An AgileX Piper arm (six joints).
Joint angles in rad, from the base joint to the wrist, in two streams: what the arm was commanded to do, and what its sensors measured. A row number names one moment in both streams.
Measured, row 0: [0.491, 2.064, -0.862, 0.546, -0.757, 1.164]
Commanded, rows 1 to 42: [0.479, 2.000, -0.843, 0.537, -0.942, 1.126]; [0.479, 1.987, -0.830, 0.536, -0.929, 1.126]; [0.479, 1.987, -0.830, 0.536, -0.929, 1.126]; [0.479, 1.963, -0.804, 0.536, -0.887, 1.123]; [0.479, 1.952, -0.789, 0.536, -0.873, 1.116]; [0.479, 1.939, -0.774, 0.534, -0.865, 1.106]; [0.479, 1.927, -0.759, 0.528, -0.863, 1.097]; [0.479, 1.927, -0.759, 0.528, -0.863, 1.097]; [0.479, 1.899, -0.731, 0.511, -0.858, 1.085]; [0.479, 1.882, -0.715, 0.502, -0.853, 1.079]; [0.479, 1.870, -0.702, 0.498, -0.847, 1.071]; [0.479, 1.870, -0.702, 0.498, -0.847, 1.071]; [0.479, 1.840, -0.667, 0.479, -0.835, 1.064]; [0.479, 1.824, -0.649, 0.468, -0.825, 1.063]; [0.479, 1.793, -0.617, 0.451, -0.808, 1.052]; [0.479, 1.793, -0.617, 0.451, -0.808, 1.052]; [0.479, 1.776, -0.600, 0.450, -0.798, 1.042]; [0.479, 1.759, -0.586, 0.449, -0.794, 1.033]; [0.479, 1.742, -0.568, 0.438, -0.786, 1.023]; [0.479, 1.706, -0.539, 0.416, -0.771, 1.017]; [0.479, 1.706, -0.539, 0.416, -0.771, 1.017]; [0.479, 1.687, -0.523, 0.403, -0.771, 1.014]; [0.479, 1.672, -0.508, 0.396, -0.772, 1.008]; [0.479, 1.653, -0.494, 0.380, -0.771, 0.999]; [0.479, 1.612, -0.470, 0.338, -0.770, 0.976]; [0.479, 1.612, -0.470, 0.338, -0.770, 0.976]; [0.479, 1.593, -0.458, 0.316, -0.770, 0.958]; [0.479, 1.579, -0.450, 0.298, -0.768, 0.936]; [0.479, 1.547, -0.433, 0.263, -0.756, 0.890]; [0.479, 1.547, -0.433, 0.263, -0.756, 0.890]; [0.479, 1.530, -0.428, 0.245, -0.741, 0.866]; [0.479, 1.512, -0.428, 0.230, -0.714, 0.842]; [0.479, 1.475, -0.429, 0.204, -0.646, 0.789]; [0.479, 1.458, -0.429, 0.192, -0.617, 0.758]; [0.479, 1.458, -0.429, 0.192, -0.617, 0.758]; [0.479, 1.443, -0.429, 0.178, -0.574, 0.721]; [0.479, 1.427, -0.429, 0.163, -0.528, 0.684]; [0.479, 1.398, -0.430, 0.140, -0.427, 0.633]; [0.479, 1.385, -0.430, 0.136, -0.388, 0.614]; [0.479, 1.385, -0.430, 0.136, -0.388, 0.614]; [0.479, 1.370, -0.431, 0.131, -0.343, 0.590]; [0.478, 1.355, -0.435, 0.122, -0.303, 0.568]
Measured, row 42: [0.479, 1.383, -0.429, 0.147, -0.368, 0.624]
